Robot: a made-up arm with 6 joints. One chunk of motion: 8 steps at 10 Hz.
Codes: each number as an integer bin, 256 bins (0 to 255) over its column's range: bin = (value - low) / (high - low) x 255, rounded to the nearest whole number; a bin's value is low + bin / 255 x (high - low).
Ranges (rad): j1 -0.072..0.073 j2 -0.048..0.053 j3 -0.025..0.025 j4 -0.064..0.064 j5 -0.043..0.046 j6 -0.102..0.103
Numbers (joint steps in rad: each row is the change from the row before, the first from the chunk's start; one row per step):
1: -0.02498 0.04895 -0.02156 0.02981 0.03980 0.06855
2: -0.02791 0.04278 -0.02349 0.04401 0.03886 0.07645
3: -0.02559 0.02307 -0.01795 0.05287 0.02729 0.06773
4: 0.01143 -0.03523 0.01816 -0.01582 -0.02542 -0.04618
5: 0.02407 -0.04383 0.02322 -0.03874 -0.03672 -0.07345
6: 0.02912 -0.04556 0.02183 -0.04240 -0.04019 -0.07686
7: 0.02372 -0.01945 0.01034 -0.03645 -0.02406 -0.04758
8: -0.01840 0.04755 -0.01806 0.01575 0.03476 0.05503
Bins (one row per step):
1: 83 245 18 187 237 212
2: 78 229 8 215 235 222
3: 82 179 36 233 201 211
4: 147 32 220 96 50 69
5: 169 11 246 50 18 36
6: 178 6 239 43 8 31
7: 168 72 180 55 54 68
8: 94 241 35 159 223 195

